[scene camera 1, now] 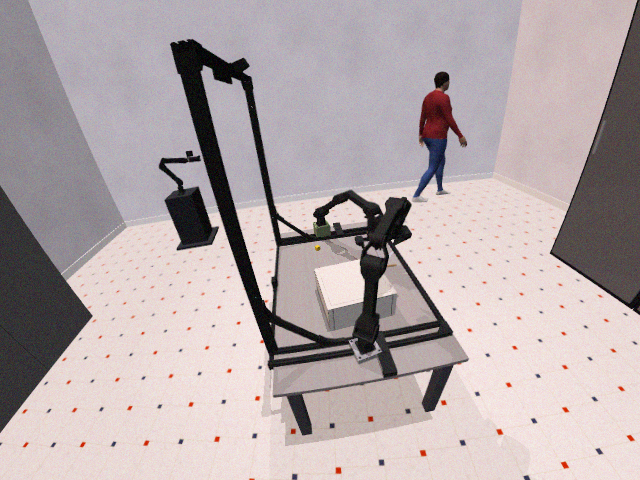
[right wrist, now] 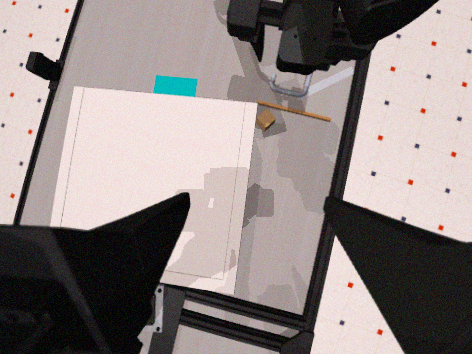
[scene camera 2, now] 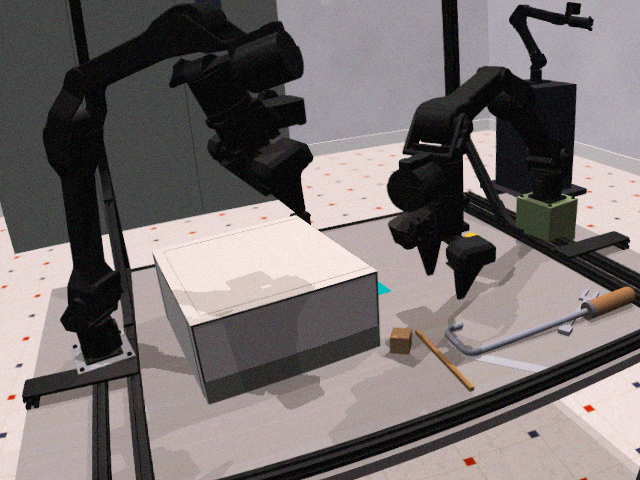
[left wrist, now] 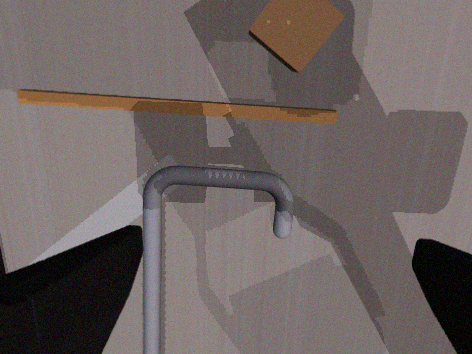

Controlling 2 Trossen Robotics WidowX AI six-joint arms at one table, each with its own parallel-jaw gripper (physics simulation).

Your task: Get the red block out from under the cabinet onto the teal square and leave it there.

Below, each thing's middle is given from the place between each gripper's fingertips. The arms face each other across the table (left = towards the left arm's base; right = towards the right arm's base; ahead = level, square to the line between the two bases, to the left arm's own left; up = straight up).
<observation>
I see my left gripper 180 mm to the right of the hooked tool (scene camera 2: 591, 309), 80 mm above it and 50 mm short of it. Also, from my left hand: wooden stick (left wrist: 40, 97): 90 mm below, 50 mm ahead, 30 mm to the right; then tan cube (left wrist: 293, 39): 80 mm below, 70 mm to the right, 10 mm behind; then flat grey strip (left wrist: 126, 206): 110 mm ahead, 100 mm below, 40 mm to the left.
Now: the tan cube 26 cm below my right hand, 16 cm to the left of it and 1 cm ahead of it. The rest, counted from my right hand: teal square (right wrist: 163, 84) 27 cm below, 21 cm behind, 19 cm to the left; then wooden stick 27 cm below, 20 cm to the left, 8 cm ahead; then flat grey strip 28 cm to the left, 27 cm below, 14 cm ahead.
</observation>
